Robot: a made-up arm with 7 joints. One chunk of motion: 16 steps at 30 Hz.
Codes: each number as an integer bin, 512 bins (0 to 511) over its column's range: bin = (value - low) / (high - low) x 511, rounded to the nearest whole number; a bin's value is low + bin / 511 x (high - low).
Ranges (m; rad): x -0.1..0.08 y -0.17..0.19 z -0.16..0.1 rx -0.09..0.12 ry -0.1..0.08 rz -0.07..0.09
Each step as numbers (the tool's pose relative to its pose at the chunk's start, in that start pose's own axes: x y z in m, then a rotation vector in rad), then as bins.
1 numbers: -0.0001 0.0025 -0.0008 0.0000 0.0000 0.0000
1 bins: 284 245 313 219 284 224
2 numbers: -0.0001 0.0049 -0.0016 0.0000 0.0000 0.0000
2 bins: 284 248 311 219 284 224
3 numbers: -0.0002 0.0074 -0.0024 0.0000 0.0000 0.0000
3 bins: 283 252 310 219 284 224
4 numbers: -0.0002 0.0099 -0.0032 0.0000 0.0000 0.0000
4 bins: 283 255 308 219 284 224
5 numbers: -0.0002 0.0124 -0.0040 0.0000 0.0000 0.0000
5 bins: 283 259 307 219 284 224
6 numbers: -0.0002 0.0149 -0.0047 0.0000 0.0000 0.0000
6 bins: 283 262 305 219 284 224
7 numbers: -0.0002 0.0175 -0.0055 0.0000 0.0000 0.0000
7 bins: 283 266 304 219 284 224
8 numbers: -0.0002 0.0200 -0.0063 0.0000 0.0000 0.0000
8 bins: 283 270 302 219 284 224
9 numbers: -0.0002 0.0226 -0.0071 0.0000 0.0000 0.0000
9 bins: 283 273 301 219 284 224
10 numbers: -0.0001 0.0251 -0.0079 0.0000 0.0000 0.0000
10 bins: 284 277 299 219 284 224
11 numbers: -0.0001 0.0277 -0.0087 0.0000 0.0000 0.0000
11 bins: 284 281 297 219 284 224
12 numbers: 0.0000 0.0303 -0.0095 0.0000 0.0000 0.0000
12 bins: 284 284 296 219 284 224
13 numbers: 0.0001 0.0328 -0.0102 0.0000 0.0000 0.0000
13 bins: 284 288 294 219 284 224
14 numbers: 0.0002 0.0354 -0.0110 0.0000 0.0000 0.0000
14 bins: 284 292 293 219 284 224
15 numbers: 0.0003 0.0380 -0.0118 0.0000 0.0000 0.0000
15 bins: 285 295 291 219 284 224
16 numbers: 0.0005 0.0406 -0.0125 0.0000 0.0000 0.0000
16 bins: 285 299 290 219 284 224
